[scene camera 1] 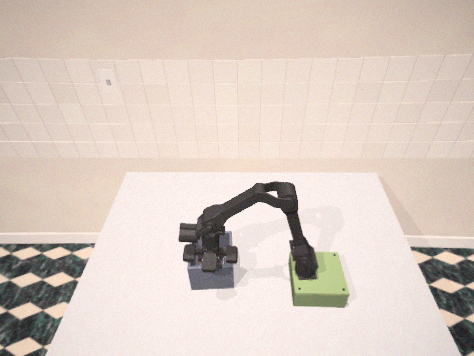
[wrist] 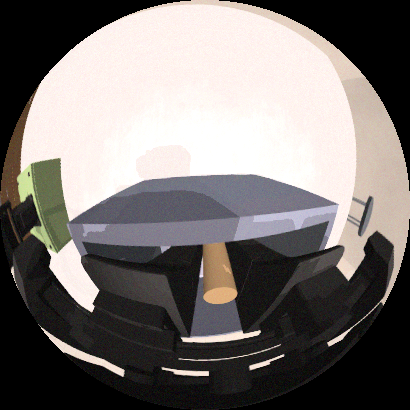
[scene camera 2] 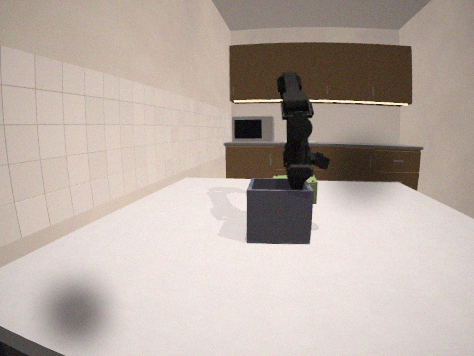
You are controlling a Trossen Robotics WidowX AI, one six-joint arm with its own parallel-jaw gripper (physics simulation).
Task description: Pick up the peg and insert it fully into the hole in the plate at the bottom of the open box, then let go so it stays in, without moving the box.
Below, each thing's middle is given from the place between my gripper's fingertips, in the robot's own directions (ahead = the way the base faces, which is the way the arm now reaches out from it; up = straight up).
Right now my hand is 50 mm to the left of the blue-grey box [scene camera 2: 276,214] and 20 mm above it. Round my hand: peg [wrist: 218,283] 20 mm above.
